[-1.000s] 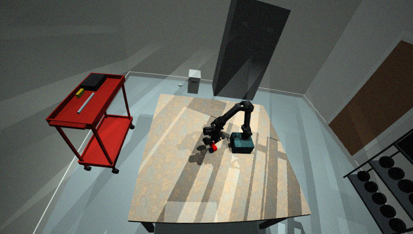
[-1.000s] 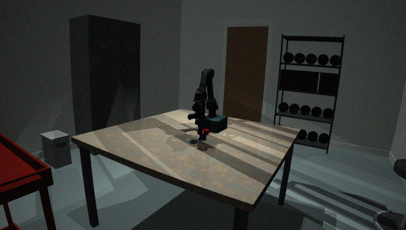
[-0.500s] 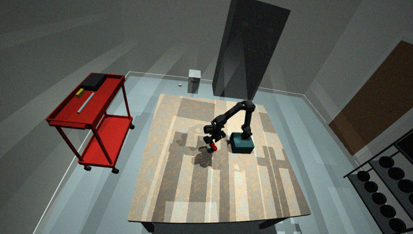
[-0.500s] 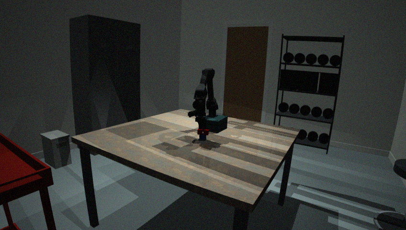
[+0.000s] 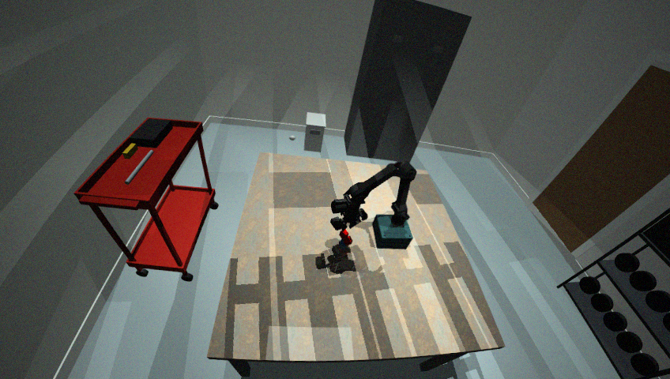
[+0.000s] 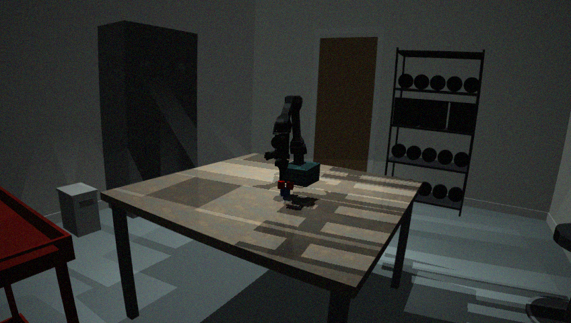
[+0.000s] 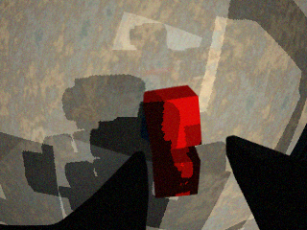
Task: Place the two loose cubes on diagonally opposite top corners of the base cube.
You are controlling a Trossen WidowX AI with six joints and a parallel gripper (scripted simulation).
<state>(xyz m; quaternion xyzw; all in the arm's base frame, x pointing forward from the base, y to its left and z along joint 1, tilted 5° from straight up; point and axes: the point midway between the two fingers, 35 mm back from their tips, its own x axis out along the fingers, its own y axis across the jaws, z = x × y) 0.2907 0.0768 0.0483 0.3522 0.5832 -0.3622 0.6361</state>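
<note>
My gripper tip is now 4 cm above the red cube. From my gripper tip the other things lie so: blue cube (1 cm behind, 2 cm to the left, 8 cm below).
</note>
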